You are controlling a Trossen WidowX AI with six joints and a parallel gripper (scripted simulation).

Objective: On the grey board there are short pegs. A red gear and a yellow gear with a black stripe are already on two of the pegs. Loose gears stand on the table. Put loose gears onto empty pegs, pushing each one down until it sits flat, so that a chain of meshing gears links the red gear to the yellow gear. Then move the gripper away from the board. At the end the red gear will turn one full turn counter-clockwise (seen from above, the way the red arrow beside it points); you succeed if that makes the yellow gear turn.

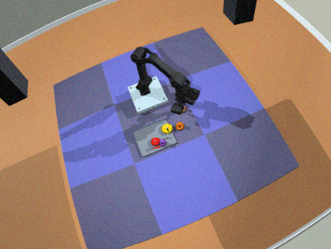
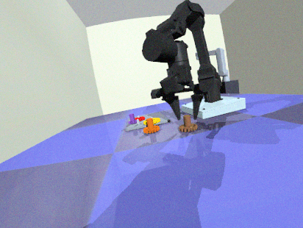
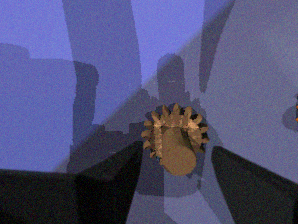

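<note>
My gripper tip is 18 cm to the left of the purple gear and 17 cm short of it. Also, from my gripper tip: orange gear: 10 cm ahead, 6 cm to the right, 1 cm below; then yellow gear: 13 cm to the right, 9 cm ahead, 1 cm below; then brown gear: 1 cm below.
</note>
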